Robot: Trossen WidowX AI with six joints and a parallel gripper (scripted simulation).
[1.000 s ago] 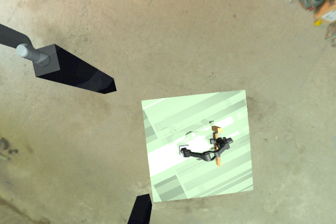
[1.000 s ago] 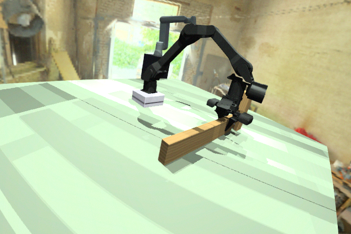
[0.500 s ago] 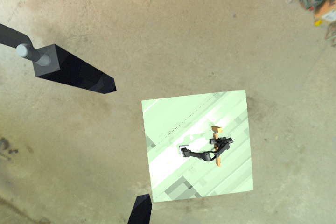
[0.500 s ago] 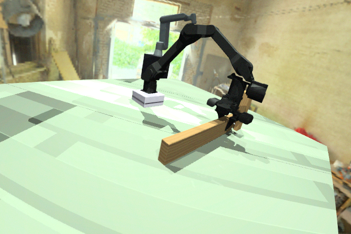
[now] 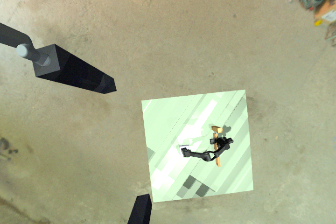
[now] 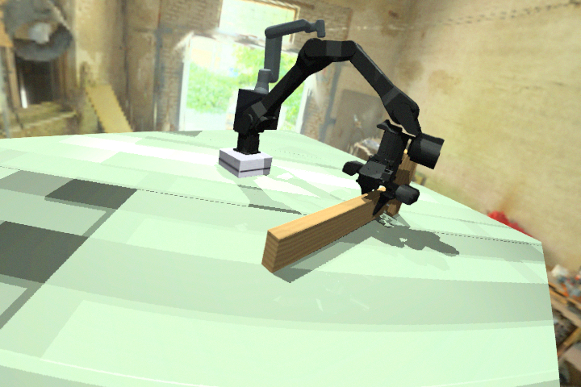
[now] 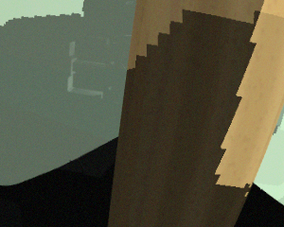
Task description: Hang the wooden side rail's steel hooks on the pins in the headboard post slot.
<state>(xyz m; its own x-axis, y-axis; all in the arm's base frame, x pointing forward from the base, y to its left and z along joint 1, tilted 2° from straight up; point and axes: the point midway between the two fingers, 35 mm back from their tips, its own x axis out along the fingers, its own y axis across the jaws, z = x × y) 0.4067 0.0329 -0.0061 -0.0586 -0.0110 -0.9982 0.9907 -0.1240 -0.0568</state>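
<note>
Right now my gripper tip is 13 cm to the right of the headboard post, 5 cm below it and 2 cm short of it.
</note>
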